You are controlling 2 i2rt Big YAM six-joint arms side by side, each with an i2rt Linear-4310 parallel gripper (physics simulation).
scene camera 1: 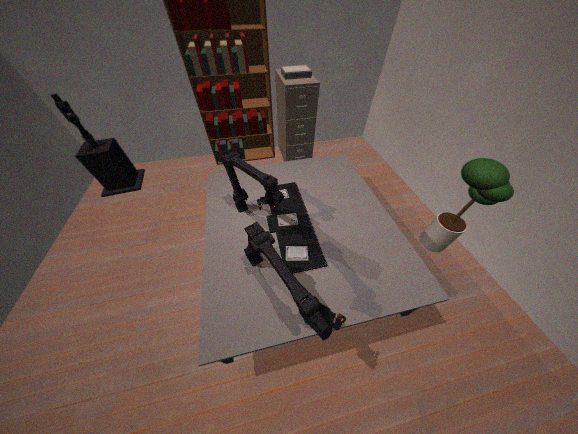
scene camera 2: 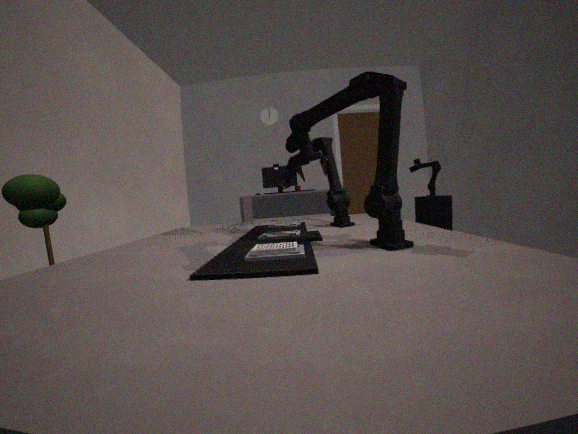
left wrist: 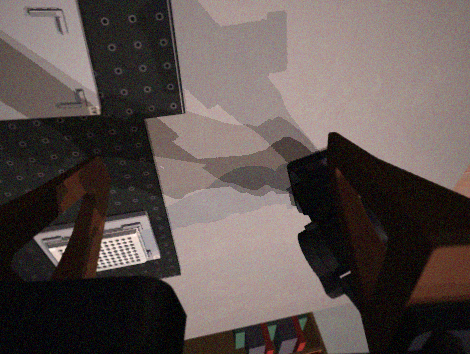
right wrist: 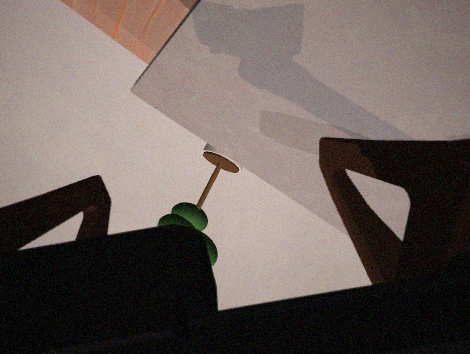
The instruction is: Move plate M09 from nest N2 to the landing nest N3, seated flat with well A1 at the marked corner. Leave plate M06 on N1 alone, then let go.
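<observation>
A white plate with wells (scene camera 1: 284, 194) (scene camera 2: 276, 246) (left wrist: 120, 252) sits in the nest at the far end of the black board in scene camera 1. Another white plate (scene camera 1: 297, 253) appears to sit in the nest at the near end. The labels M06 and M09 are not readable. The middle nest (scene camera 1: 287, 219) (scene camera 2: 280, 234) (left wrist: 70, 45) is empty, with corner brackets and a small corner mark. My left gripper (scene camera 1: 266, 206) (scene camera 2: 313, 170) (left wrist: 212, 156) is open and empty, raised above the board's side. My right gripper (scene camera 1: 340, 319) (right wrist: 213, 169) is open and empty, far from the board.
The perforated black board (scene camera 1: 301, 232) (scene camera 2: 240, 267) (left wrist: 137, 57) lies on the grey table (scene camera 1: 360, 225) (scene camera 2: 300, 340) and has a side tab by the middle nest. The right arm reaches over the table's near edge in scene camera 1. A potted plant (scene camera 1: 442, 232) stands beyond the table.
</observation>
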